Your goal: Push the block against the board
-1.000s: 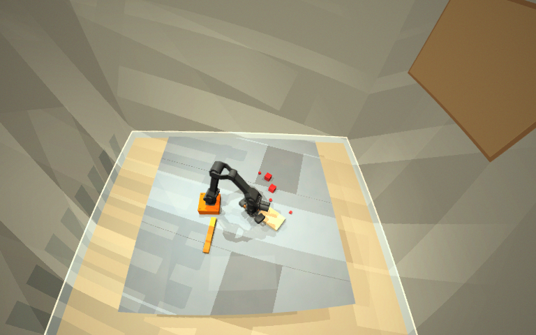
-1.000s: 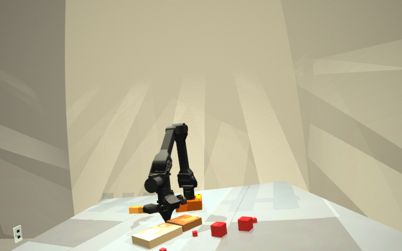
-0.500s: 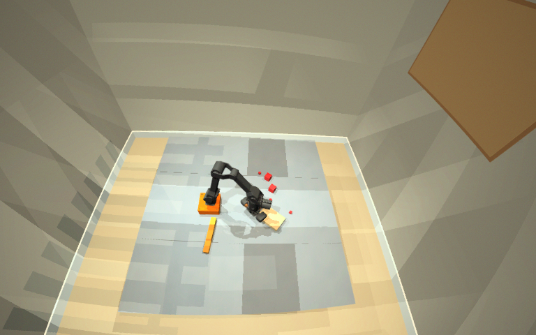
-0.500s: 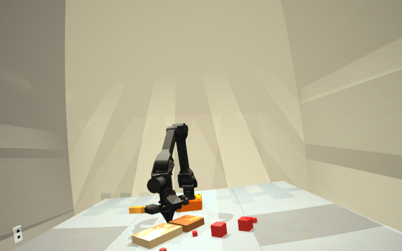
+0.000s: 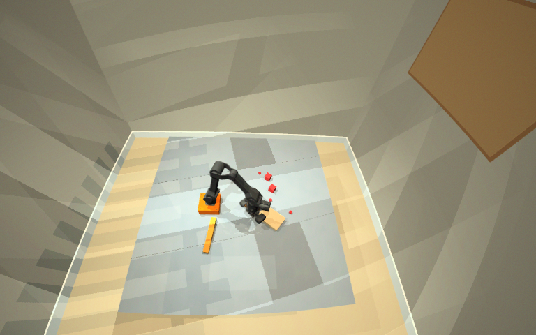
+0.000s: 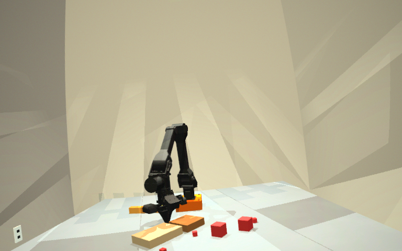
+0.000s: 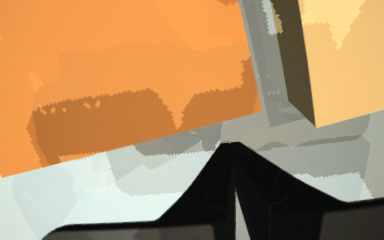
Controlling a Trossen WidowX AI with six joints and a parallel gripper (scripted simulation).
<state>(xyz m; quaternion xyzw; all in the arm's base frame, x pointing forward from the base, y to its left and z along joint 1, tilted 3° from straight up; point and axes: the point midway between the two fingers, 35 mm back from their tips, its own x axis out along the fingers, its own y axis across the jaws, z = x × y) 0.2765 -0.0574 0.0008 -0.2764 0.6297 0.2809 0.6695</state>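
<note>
My gripper tip is now 80 mm to the right of the square block, 10 mm below it and 10 mm short of it. Round my gripper tip: flat cream slab: 130 mm ahead, 10 mm to the right, 10 mm above; long narrow yellow-orange board: 250 mm behind, 150 mm to the right, 10 mm above.
</note>
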